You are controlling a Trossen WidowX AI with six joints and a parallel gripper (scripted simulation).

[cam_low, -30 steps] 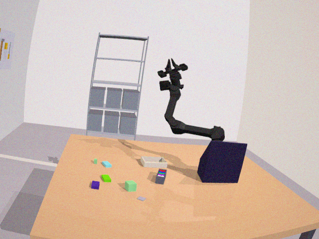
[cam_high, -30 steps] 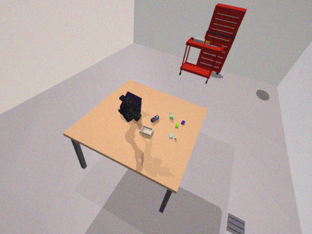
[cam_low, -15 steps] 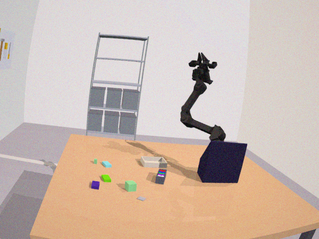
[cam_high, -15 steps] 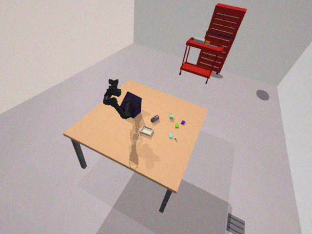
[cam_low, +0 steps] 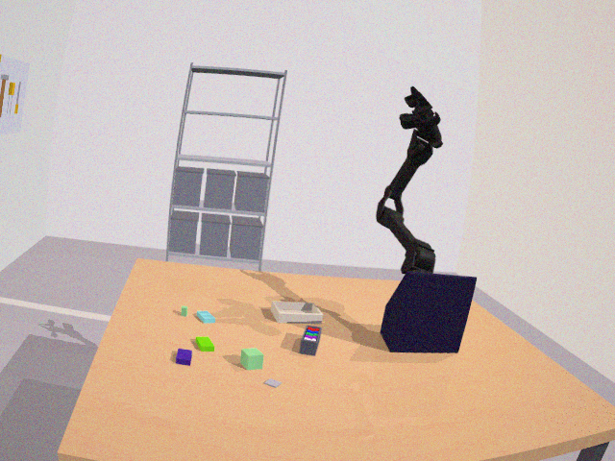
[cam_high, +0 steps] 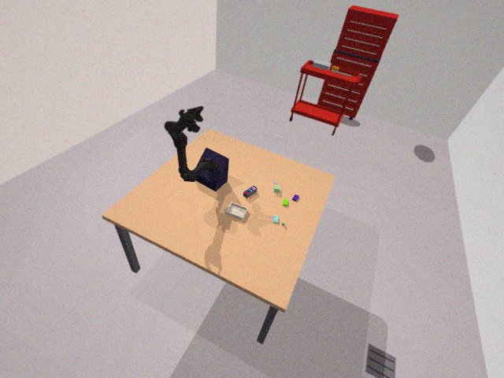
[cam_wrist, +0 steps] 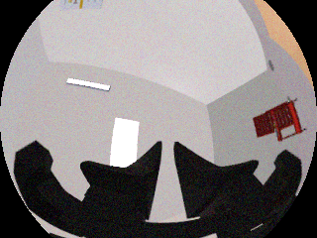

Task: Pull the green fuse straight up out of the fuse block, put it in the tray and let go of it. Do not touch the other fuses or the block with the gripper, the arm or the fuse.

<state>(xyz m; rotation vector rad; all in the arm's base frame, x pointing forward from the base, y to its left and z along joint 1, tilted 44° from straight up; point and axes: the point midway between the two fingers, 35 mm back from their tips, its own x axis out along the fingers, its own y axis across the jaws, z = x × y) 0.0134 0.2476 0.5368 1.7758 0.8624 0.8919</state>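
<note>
Right now my gripper tip is 22 cm short of the green fuse, 28 cm to the right of it and 71 cm above it. Round my gripper tip: green cube 36 cm ahead, 44 cm to the left, 71 cm below; white tray 26 cm ahead, 6 cm to the left, 73 cm below; small grey plate 31 cm ahead, 52 cm to the left, 73 cm below.
</note>
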